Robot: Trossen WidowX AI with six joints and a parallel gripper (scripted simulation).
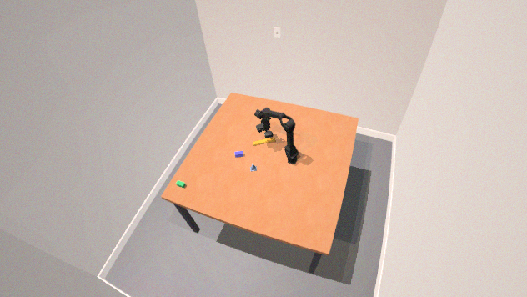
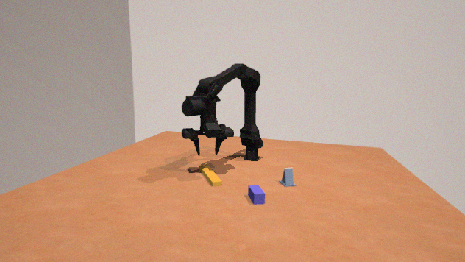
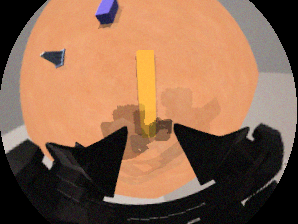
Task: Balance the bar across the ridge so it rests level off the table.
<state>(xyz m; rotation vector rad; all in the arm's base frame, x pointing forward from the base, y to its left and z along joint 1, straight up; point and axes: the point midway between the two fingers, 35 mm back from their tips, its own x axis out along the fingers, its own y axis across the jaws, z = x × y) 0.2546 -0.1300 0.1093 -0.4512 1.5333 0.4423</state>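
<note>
Now: the yellow bar 7 cm below my gripper tip, 3 cm ahead of it and 2 cm to the left of it. The rest, counted from my gripper tip: green block: 63 cm to the left, 49 cm ahead, 6 cm below; then purple block: 21 cm to the left, 17 cm ahead, 6 cm below.
</note>
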